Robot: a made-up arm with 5 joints.
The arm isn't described. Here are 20 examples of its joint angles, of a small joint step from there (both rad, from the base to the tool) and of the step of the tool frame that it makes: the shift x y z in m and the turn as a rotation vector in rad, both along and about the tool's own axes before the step.
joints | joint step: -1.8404 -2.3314 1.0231 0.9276 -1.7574 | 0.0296 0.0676 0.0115 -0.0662 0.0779
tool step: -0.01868 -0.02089 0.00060 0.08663 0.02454 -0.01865
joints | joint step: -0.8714 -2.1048 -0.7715 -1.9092 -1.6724 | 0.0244 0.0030 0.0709 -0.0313 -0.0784
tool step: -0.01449 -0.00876 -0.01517 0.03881 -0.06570 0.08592
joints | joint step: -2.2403 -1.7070 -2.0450 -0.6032 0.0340 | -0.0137 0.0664 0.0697 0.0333 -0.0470
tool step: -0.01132 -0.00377 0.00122 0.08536 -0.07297 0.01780
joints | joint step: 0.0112 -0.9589 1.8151 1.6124 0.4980 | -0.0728 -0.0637 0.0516 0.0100 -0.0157
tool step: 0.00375 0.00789 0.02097 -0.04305 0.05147 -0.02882
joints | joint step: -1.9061 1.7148 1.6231 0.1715 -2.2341 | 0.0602 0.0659 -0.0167 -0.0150 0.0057
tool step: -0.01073 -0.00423 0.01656 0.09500 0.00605 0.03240
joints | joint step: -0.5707 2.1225 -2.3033 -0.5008 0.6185 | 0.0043 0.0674 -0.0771 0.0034 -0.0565
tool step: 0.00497 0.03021 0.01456 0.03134 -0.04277 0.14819
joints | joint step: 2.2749 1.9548 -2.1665 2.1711 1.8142 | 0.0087 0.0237 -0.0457 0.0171 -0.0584
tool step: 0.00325 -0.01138 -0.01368 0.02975 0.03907 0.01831
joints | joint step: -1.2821 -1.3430 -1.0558 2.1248 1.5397 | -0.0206 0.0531 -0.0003 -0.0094 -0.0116
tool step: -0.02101 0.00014 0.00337 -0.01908 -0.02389 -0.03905
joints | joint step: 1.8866 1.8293 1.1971 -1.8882 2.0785 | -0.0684 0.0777 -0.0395 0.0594 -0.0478
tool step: 0.03124 -0.01770 -0.00260 0.07552 0.04968 -0.05061
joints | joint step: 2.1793 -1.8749 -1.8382 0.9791 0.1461 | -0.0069 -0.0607 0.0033 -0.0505 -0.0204
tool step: 0.01799 -0.00239 0.00311 -0.04721 0.05425 0.06635
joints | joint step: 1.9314 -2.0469 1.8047 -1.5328 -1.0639 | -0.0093 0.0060 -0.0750 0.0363 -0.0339
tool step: 0.00957 0.01472 0.00816 -0.05933 0.04891 0.03036
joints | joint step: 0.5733 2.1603 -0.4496 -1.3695 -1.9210 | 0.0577 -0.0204 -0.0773 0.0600 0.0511
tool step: 0.03219 0.00655 0.01655 -0.06396 0.12536 0.00617
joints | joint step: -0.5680 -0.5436 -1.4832 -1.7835 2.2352 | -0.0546 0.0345 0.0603 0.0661 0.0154
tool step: -0.00077 -0.02295 0.00000 0.06602 0.06042 0.02383
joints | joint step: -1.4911 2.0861 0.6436 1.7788 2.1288 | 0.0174 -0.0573 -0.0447 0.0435 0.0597
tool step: 0.00430 -0.02901 -0.02134 0.04479 0.07914 -0.11636
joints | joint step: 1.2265 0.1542 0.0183 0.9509 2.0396 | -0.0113 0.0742 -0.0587 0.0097 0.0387
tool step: 0.00260 0.00970 0.00973 -0.08336 0.01938 0.00266
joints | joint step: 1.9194 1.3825 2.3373 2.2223 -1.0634 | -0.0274 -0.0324 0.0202 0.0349 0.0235
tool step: 0.00473 0.01623 0.01247 -0.04579 0.01700 -0.04730
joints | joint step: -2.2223 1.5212 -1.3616 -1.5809 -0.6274 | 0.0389 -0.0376 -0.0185 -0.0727 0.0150
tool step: -0.00999 -0.00410 0.00879 0.00402 0.03053 -0.04484
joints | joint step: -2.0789 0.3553 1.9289 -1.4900 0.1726 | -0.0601 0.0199 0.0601 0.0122 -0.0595
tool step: -0.00299 -0.01049 0.01106 0.00866 -0.03876 0.04890
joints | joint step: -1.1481 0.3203 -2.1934 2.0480 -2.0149 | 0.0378 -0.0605 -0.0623 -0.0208 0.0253
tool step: -0.02923 -0.00449 0.00442 0.02450 -0.06394 0.01174
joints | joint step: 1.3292 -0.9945 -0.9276 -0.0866 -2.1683 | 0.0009 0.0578 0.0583 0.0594 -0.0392
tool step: 0.01250 0.01750 -0.00241 -0.04638 -0.02599 -0.01696
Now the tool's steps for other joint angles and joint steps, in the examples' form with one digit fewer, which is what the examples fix.
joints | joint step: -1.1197 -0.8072 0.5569 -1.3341 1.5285 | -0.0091 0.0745 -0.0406 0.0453 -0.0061
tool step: -0.0026 -0.0079 -0.0054 -0.0244 -0.0528 -0.0134
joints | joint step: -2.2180 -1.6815 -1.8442 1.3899 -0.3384 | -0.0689 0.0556 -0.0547 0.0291 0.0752
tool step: -0.0054 -0.0064 -0.0245 0.0184 -0.1221 -0.0993
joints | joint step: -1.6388 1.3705 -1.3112 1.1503 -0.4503 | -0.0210 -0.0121 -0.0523 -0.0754 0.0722
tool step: 0.0103 -0.0155 -0.0159 0.0770 0.0673 -0.0323
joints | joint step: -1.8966 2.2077 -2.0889 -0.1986 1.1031 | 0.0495 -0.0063 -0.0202 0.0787 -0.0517
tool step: -0.0084 0.0013 0.0164 0.0812 -0.0813 0.0965
